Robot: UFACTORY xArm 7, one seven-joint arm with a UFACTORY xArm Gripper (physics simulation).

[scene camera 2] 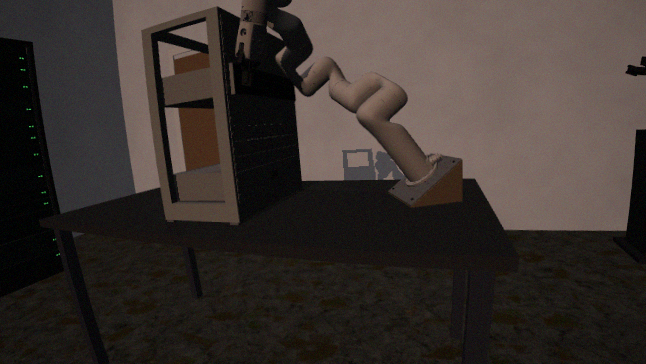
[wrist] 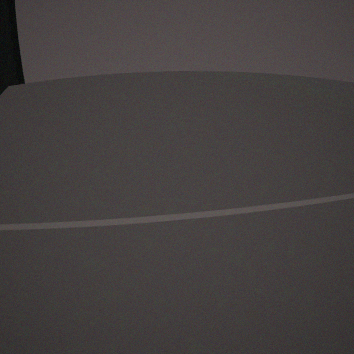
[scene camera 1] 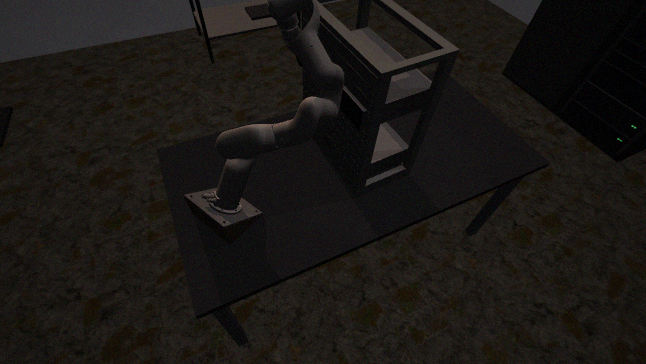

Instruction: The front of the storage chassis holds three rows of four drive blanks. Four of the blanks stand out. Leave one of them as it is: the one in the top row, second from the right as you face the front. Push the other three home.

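Seen in the pictures: gripper, fingertip midpoint: [scene camera 2: 247,85]; arm's base at its link origin: [scene camera 2: 422,174] [scene camera 1: 224,205].
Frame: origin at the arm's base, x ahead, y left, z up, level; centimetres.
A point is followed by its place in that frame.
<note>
The storage chassis [scene camera 1: 353,111] {x 49.6, y -1.2, z 34.8 cm} [scene camera 2: 274,84] {x 47.7, y 12.4, z 34.8 cm} appears as a dark block in the upper part of the open-frame rack [scene camera 1: 417,63] {x 65.0, y -7.2, z 53.7 cm} [scene camera 2: 227,160] {x 46.8, y 41.2, z 11.3 cm}, on the side facing the arm's base. Its front is too dark and too steeply angled to make out single drive blanks or which stand out. My gripper [scene camera 2: 246,82] {x 43.3, y 33.3, z 32.2 cm} is shut and empty, pointing down beside the chassis front near the rack's near post in scene camera 2. Whether it touches a blank cannot be told. It does not show in scene camera 1. The wrist view shows a plain grey surface crossed by a thin pale line; no blank can be identified there.
The rack and the arm's wedge-shaped base [scene camera 1: 245,218] {x 6.2, y -7.6, z -1.1 cm} [scene camera 2: 440,187] {x -6.8, y 9.3, z -2.4 cm} stand on the dark table [scene camera 1: 320,230] {x 32.9, y -18.6, z -7.7 cm} [scene camera 2: 350,230] {x 12.6, y 37.7, z -7.7 cm}. The arm links reach up from the base toward the rack front. A dark cabinet [scene camera 1: 555,65] [scene camera 2: 25,150] with green lights stands beyond the table.
</note>
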